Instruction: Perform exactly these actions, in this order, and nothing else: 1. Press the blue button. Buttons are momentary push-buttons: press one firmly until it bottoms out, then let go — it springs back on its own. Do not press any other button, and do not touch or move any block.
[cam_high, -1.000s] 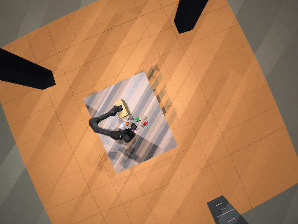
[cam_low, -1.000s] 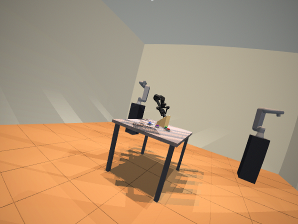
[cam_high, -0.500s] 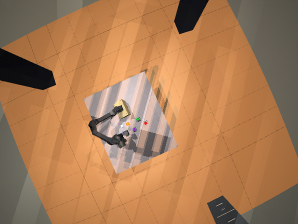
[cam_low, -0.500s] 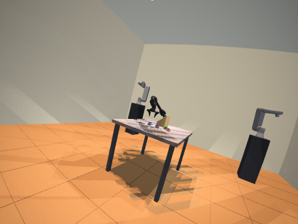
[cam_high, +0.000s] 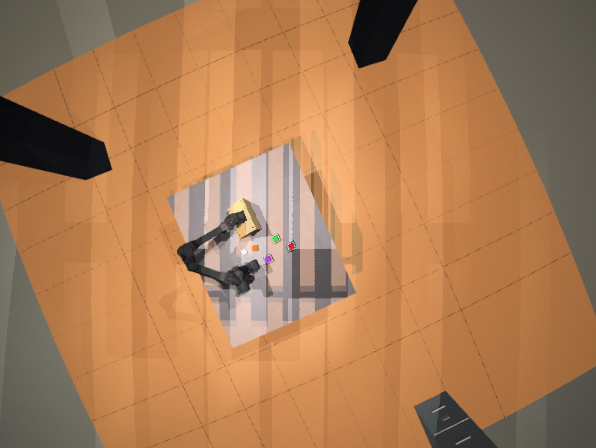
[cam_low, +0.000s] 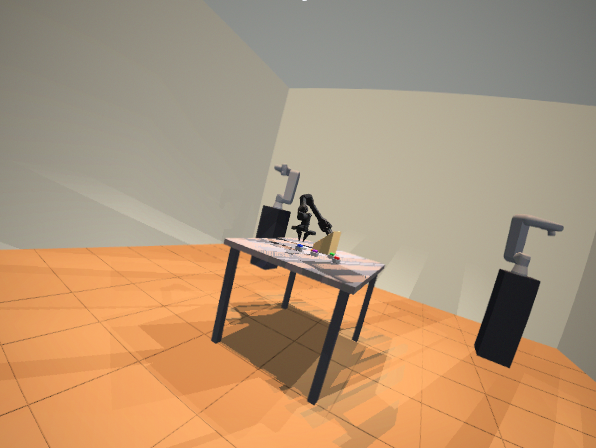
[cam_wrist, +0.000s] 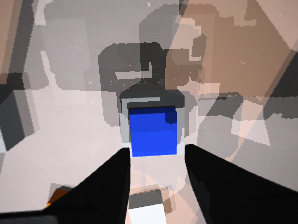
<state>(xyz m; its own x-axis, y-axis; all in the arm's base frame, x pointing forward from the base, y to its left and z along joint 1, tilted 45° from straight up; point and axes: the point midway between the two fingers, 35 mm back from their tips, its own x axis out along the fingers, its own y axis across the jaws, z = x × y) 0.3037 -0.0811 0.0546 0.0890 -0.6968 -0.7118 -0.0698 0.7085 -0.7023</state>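
The blue button lies 3 cm below my gripper tip. Round my gripper tip: orange block (10 cm behind, 8 cm to the left, 6 cm below); white piece (10 cm behind, 6 cm below); purple button (13 cm to the left, 3 cm below).
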